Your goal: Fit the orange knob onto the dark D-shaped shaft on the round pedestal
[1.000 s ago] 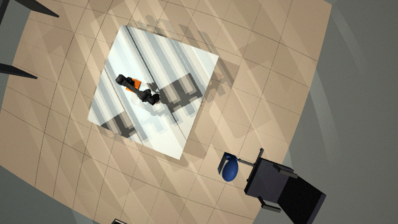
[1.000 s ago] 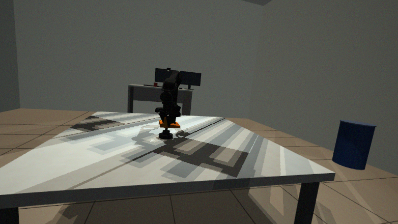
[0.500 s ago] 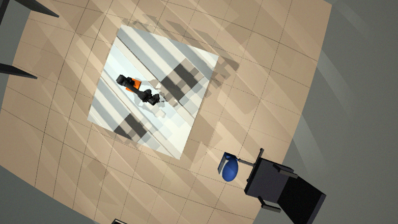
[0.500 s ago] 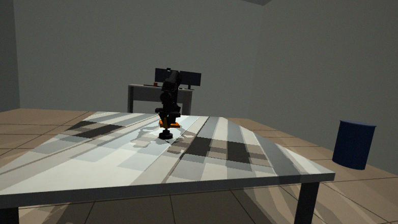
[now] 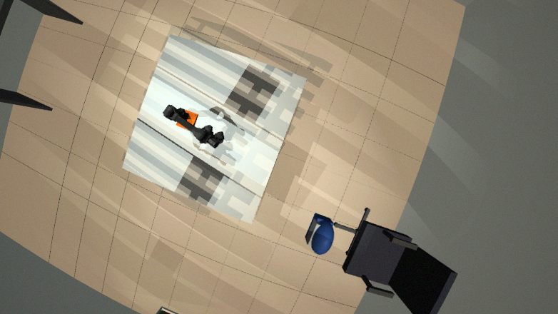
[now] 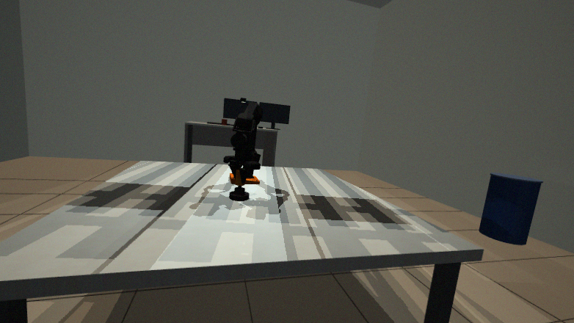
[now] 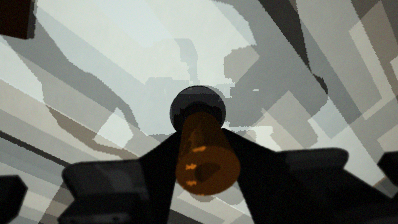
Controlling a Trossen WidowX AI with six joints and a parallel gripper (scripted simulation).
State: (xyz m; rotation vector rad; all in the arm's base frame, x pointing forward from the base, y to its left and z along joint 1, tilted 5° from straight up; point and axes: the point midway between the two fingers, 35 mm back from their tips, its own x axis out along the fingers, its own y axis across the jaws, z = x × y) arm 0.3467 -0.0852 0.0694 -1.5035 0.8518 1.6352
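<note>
Right now my gripper tip is 20 mm below the orange knob. Round my gripper tip: round dark pedestal 40 mm below.
</note>
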